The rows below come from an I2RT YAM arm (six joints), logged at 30 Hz.
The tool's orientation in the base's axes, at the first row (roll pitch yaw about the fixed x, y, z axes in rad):
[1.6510 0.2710 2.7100]
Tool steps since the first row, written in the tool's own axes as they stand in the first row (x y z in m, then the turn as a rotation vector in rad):
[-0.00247 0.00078 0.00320 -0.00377 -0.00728 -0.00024]
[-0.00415 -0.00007 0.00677 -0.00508 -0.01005 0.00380]
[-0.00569 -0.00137 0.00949 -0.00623 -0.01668 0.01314]
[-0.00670 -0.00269 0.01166 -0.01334 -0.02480 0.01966]
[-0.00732 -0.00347 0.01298 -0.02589 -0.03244 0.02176]
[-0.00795 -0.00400 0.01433 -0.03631 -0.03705 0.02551]
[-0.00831 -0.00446 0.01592 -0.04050 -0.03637 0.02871]
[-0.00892 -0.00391 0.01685 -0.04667 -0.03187 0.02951]
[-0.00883 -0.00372 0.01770 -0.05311 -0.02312 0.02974]
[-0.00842 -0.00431 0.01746 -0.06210 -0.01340 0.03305]
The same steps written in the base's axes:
[0.00340 0.00202 0.00116 0.00472 -0.00308 -0.00596]
[0.00660 0.00438 0.00052 0.00820 -0.00049 -0.00859]
[0.00941 0.00596 -0.00053 0.01467 0.00619 -0.01537]
[0.01151 0.00726 -0.00169 0.02543 0.00767 -0.02176]
[0.01280 0.00805 -0.00238 0.03893 0.00309 -0.02590]
[0.01405 0.00890 -0.00282 0.05065 0.00140 -0.02783]
[0.01515 0.01010 -0.00329 0.05557 0.00271 -0.02630]
[0.01598 0.01079 -0.00267 0.06038 0.00177 -0.02039]
[0.01623 0.01162 -0.00258 0.06429 0.00099 -0.01028]
[0.01589 0.01146 -0.00323 0.07157 0.00213 0.00120]

